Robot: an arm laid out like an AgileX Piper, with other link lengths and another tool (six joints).
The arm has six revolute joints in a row. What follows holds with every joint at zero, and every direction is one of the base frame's. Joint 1 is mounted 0.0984 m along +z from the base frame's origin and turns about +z. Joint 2 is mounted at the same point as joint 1 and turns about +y. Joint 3 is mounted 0.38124 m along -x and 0.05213 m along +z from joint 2 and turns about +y. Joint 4 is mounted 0.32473 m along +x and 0.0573 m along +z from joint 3 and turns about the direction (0.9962, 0, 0.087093). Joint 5 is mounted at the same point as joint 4 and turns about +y. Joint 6 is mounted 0.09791 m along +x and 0.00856 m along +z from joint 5 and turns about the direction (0.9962, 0, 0.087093). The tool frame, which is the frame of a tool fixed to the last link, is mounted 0.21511 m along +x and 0.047 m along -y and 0.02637 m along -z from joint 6; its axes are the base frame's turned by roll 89.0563, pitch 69.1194 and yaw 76.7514 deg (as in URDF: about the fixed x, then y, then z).
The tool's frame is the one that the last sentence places.
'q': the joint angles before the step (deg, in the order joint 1, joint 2, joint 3, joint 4, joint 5, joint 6). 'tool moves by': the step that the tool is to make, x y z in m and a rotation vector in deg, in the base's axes. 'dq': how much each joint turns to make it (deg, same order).
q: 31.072 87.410 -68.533 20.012 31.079 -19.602
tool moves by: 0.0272 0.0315 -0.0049 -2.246 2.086 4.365
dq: 0.286 7.796 -10.146 0.797 6.290 -3.038
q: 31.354 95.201 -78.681 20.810 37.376 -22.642
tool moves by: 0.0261 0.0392 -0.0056 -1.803 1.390 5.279
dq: 0.871 8.267 -11.354 0.820 6.386 -3.121
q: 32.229 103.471 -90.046 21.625 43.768 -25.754
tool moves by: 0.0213 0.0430 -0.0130 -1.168 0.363 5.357
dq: 1.422 7.906 -10.134 0.979 4.367 -3.244
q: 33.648 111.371 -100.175 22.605 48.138 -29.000
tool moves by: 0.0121 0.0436 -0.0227 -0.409 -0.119 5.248
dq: 1.690 6.867 -7.352 1.792 1.962 -3.915
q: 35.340 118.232 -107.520 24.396 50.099 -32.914
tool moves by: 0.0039 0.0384 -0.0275 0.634 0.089 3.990
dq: 1.480 5.317 -4.183 2.742 -0.182 -3.820
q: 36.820 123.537 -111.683 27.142 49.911 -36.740
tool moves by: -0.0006 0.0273 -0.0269 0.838 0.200 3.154
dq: 0.916 3.722 -1.706 3.194 -0.956 -4.180
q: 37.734 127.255 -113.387 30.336 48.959 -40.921
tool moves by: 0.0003 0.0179 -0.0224 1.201 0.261 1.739
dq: 0.368 2.577 -0.361 3.326 -1.514 -3.708
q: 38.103 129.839 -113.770 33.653 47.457 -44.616
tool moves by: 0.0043 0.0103 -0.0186 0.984 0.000 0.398
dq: 0.073 2.002 -0.031 2.460 -1.842 -2.574
